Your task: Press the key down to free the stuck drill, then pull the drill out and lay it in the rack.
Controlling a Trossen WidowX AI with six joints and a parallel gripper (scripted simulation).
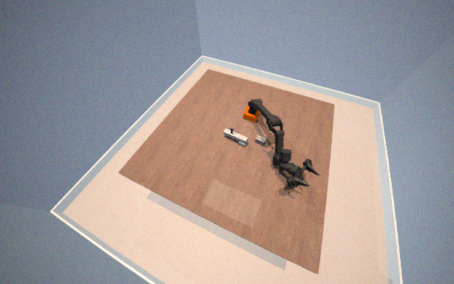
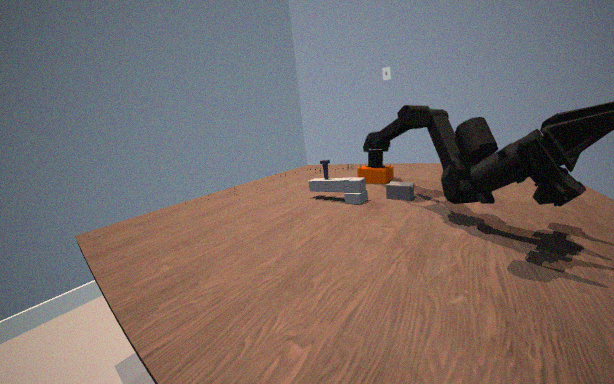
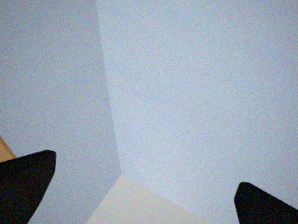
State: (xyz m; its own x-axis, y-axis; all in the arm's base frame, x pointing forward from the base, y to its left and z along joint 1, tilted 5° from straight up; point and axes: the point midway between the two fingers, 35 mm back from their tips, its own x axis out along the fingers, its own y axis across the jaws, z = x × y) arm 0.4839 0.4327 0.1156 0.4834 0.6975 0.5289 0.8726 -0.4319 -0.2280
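My gripper tip is now 22 cm past the dark blue key, 54 cm to the left of it and 12 cm above it. The rest, counted from my gripper tip: grey rack (27 cm behind, 33 cm to the right, 19 cm below); then housing (21 cm behind, 50 cm to the right, 17 cm below); then yellowish drill (21 cm behind, 48 cm to the right, 16 cm below).
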